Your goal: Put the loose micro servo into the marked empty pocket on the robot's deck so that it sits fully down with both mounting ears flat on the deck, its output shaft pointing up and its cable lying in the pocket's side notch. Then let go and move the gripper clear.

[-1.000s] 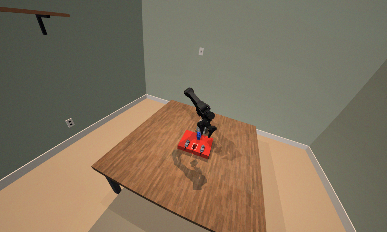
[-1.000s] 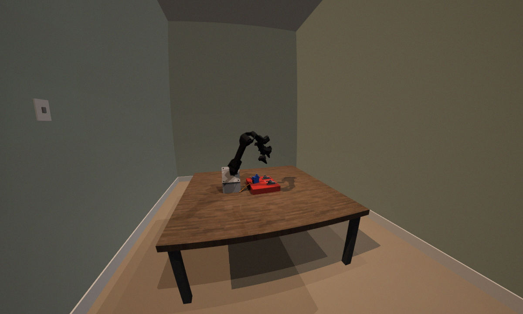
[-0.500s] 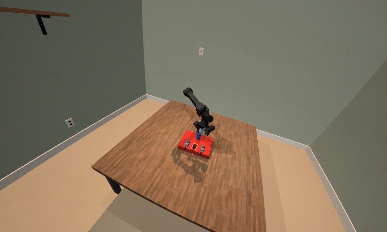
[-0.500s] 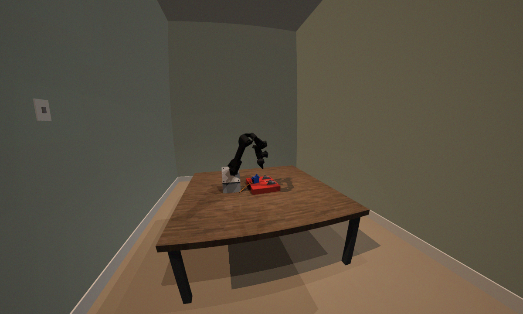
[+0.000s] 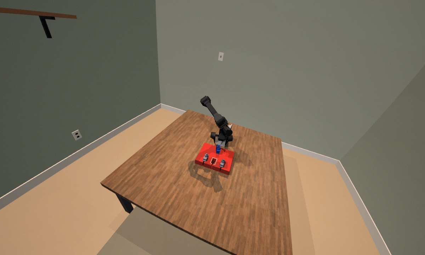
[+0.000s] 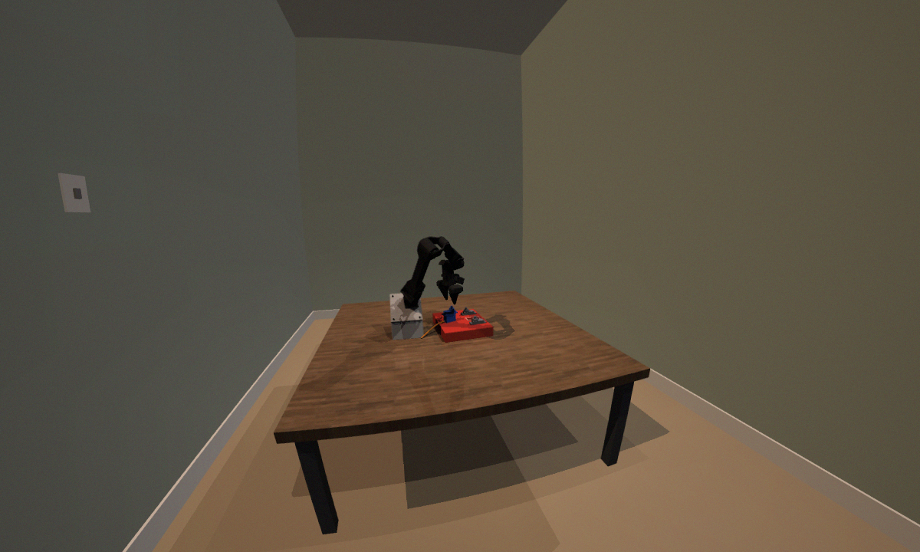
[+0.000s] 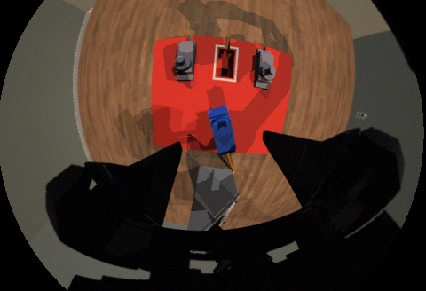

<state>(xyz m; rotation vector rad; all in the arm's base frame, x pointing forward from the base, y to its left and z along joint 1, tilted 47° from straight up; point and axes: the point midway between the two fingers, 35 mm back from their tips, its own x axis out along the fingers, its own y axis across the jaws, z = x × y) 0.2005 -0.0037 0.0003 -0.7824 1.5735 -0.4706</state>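
Now: gripper tip 120 mm above the red deck, 10 mm to the left of it and 10 mm short of it.
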